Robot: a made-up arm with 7 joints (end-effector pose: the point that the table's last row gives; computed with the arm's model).
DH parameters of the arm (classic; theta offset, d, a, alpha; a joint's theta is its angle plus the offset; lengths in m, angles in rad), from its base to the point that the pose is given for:
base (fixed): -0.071 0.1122 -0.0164 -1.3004
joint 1: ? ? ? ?
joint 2: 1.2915 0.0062 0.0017 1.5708
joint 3: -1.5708 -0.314 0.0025 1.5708
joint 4: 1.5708 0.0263 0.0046 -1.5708
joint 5: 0 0.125 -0.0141 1.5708
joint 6: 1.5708 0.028 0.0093 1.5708
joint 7: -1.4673 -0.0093 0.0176 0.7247
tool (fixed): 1.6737 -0.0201 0 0
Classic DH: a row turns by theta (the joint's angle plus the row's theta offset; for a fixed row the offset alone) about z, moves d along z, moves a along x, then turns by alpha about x.
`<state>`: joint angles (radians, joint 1 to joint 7).
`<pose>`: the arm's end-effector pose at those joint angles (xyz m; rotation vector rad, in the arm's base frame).
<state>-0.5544 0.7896 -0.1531 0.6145 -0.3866 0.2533 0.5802</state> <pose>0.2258 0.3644 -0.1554 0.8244 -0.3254 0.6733</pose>
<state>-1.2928 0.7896 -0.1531 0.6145 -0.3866 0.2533 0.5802</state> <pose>0.4064 0.2876 0.0748 0.4718 -1.0126 0.7690</pose>
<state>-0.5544 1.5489 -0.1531 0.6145 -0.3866 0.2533 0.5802</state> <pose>0.1597 0.4921 0.1353 1.5260 -0.6026 0.8120</pose>
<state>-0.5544 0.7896 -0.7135 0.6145 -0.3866 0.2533 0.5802</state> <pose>0.2247 0.3266 -0.1936 0.9985 -0.1877 0.1316</pose>
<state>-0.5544 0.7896 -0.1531 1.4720 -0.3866 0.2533 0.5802</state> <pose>0.1147 0.4161 -0.1967 1.1385 0.4742 0.9483</pose>
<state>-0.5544 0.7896 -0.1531 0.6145 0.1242 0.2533 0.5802</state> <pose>0.2297 0.3753 -0.1325 1.2821 -0.4623 0.4385</pose>
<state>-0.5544 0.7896 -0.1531 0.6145 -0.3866 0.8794 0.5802</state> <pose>0.2017 0.3633 -0.1566 0.9909 0.3125 0.6560</pose>
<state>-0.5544 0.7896 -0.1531 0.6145 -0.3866 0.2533 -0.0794</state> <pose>0.2201 0.3514 -0.1569 0.4433 -0.2037 0.1458</pose>
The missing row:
joint 1: -1.3111 0.0683 -0.0317 -1.5708
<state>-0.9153 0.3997 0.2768 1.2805 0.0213 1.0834 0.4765</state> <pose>0.2678 0.2388 -0.2108 0.7012 0.9085 0.6034</pose>
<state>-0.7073 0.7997 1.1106 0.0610 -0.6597 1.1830 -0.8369</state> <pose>0.1679 0.3618 -0.0309 -0.6216 -0.8135 0.0336</pose>
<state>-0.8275 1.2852 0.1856 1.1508 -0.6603 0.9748 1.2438</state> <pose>0.1515 0.4904 0.0248 1.1245 0.5726 1.8360</pose>
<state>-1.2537 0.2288 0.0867 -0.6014 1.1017 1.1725 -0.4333</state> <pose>0.2881 0.1225 0.0655 0.5921 -1.1305 0.5983</pose>
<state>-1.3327 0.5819 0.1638 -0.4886 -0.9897 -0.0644 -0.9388</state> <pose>0.3071 0.1436 0.1339 -0.3721 -2.1502 -1.5586</pose>
